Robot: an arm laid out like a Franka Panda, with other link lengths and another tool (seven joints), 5 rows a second.
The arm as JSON. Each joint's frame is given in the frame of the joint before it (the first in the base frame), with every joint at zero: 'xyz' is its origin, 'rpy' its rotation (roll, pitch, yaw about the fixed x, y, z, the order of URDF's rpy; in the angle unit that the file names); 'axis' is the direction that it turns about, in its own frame. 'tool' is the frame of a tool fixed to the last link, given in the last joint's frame.
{
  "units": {
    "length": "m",
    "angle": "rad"
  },
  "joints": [
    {
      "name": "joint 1",
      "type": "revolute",
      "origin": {
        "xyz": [
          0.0,
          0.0,
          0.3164
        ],
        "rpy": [
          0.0,
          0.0,
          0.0
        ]
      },
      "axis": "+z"
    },
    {
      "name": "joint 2",
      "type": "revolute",
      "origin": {
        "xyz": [
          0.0,
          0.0,
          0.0
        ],
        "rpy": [
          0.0,
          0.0,
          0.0
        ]
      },
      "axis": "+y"
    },
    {
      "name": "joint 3",
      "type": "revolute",
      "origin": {
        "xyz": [
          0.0,
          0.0,
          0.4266
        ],
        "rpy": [
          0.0,
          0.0,
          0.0
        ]
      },
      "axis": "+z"
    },
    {
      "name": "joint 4",
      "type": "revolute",
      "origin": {
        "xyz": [
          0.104,
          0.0,
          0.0
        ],
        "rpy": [
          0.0,
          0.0,
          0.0
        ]
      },
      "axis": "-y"
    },
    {
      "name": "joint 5",
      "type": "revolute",
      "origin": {
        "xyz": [
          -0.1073,
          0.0,
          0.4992
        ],
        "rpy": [
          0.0,
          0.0,
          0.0
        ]
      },
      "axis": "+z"
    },
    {
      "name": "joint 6",
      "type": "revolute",
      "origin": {
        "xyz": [
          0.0,
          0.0,
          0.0
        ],
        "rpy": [
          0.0,
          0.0,
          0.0
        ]
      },
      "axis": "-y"
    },
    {
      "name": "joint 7",
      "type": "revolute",
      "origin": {
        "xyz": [
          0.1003,
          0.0,
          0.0
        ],
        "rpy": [
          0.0,
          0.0,
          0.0
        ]
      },
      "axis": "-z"
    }
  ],
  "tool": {
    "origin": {
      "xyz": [
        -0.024,
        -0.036,
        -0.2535
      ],
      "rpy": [
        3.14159,
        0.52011,
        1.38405
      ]
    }
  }
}
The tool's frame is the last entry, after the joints.
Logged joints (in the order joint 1, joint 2, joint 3, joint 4, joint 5, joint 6, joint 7), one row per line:
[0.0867 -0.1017 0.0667 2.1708 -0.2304 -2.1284 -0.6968]
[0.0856 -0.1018 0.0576 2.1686 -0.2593 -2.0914 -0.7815]
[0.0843 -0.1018 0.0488 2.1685 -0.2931 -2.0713 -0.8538]
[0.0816 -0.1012 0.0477 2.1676 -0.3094 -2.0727 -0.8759]
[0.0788 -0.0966 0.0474 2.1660 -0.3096 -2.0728 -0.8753]
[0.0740 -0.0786 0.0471 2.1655 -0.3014 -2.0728 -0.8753]
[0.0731 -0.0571 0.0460 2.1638 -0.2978 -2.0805 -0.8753]
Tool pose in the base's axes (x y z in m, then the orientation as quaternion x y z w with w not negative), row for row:
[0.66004 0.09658 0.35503 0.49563 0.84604 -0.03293 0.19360]
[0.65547 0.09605 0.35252 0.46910 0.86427 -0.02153 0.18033]
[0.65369 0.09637 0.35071 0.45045 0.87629 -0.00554 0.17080]
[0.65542 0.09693 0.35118 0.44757 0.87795 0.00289 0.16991]
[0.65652 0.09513 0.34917 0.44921 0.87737 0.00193 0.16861]
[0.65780 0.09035 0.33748 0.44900 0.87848 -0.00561 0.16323]
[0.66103 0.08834 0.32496 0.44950 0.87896 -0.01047 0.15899]
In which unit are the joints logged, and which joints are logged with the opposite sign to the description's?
The joints are logged in radians. Opposite sign: joint 4, joint 5, joint 6.
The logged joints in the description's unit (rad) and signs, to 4 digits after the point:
[0.0867 -0.1017 0.0667 -2.1708 0.2304 2.1284 -0.6968]
[0.0856 -0.1018 0.0576 -2.1686 0.2593 2.0914 -0.7815]
[0.0843 -0.1018 0.0488 -2.1685 0.2931 2.0713 -0.8538]
[0.0816 -0.1012 0.0477 -2.1676 0.3094 2.0727 -0.8759]
[0.0788 -0.0966 0.0474 -2.1660 0.3096 2.0728 -0.8753]
[0.0740 -0.0786 0.0471 -2.1655 0.3014 2.0728 -0.8753]
[0.0731 -0.0571 0.0460 -2.1638 0.2978 2.0805 -0.8753]

